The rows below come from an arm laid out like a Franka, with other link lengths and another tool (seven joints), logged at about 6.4 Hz.
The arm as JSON. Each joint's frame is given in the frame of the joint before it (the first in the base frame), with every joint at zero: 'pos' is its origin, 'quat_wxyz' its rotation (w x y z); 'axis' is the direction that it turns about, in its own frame. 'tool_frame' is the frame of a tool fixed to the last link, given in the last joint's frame.
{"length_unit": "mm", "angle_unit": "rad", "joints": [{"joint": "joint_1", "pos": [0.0, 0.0, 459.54], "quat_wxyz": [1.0, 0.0, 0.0, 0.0], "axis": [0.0, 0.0, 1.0]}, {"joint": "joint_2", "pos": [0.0, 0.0, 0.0], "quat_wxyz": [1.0, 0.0, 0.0, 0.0], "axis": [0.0, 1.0, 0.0]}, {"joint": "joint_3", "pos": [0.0, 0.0, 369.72], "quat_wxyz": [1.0, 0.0, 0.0, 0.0], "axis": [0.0, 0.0, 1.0]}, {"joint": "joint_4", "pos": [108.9, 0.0, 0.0], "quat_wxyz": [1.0, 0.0, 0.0, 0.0], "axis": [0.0, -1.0, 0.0]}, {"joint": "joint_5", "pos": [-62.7, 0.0, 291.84], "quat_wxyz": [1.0, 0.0, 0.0, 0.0], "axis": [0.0, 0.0, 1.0]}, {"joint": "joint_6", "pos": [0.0, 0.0, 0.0], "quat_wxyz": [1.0, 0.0, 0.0, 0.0], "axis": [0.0, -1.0, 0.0]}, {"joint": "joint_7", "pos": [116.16, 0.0, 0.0], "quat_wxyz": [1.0, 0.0, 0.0, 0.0], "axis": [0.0, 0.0, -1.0]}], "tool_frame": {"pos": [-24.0, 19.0, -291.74], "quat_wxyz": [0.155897, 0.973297, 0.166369, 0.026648]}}
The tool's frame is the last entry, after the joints.
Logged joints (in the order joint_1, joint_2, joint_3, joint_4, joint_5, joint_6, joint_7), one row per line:
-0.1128 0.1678 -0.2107 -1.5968 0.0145 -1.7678 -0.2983
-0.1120 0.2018 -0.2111 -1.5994 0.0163 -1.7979 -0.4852
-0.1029 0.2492 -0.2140 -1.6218 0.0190 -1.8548 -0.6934
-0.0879 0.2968 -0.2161 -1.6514 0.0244 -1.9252 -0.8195
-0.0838 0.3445 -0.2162 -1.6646 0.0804 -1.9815 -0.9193
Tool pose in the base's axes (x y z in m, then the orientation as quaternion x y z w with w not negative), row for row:
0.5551 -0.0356 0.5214 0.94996 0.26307 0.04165 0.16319
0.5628 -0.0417 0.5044 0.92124 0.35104 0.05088 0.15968
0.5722 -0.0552 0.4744 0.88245 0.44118 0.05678 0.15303
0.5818 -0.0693 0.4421 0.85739 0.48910 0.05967 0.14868
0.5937 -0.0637 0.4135 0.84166 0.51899 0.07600 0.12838
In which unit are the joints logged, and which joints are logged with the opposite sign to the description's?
The joints are logged in radians. Opposite sign: joint_1, joint_6.
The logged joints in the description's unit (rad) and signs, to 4 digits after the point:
0.1128 0.1678 -0.2107 -1.5968 0.0145 1.7678 -0.2983
0.1120 0.2018 -0.2111 -1.5994 0.0163 1.7979 -0.4852
0.1029 0.2492 -0.2140 -1.6218 0.0190 1.8548 -0.6934
0.0879 0.2968 -0.2161 -1.6514 0.0244 1.9252 -0.8195
0.0838 0.3445 -0.2162 -1.6646 0.0804 1.9815 -0.9193

